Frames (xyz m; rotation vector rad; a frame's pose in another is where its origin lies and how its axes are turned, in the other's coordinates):
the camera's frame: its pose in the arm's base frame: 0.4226 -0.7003 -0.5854 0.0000 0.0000 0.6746
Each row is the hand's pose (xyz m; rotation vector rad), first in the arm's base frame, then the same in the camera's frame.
Working: the arm's base frame: its pose in the camera's frame: 0.1074 0.8109 0.5854 0.0000 0.0000 -0.6746

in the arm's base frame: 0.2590 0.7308 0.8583 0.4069 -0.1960 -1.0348
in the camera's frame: 0.7661 1.2198 1.4437 0.3456 -0.3462 -1.6966
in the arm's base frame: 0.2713 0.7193 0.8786 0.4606 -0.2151 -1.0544
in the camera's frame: 0.7685 1.2031 1.4640 0.3941 -0.3854 -1.7127
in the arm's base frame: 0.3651 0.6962 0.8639 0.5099 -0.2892 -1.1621
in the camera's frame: 0.8273 1.1265 1.4493 0.4208 -0.4821 -1.8147
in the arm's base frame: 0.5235 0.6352 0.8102 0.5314 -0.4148 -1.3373
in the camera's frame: 0.9129 0.9799 1.3956 0.4021 -0.6264 -1.9821
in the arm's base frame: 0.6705 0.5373 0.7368 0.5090 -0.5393 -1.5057
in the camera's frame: 0.9666 0.8117 1.3222 0.3370 -0.7564 -2.1434
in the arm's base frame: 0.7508 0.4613 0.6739 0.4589 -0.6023 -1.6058
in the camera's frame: 0.9818 0.7022 1.2593 0.2628 -0.8098 -2.2414
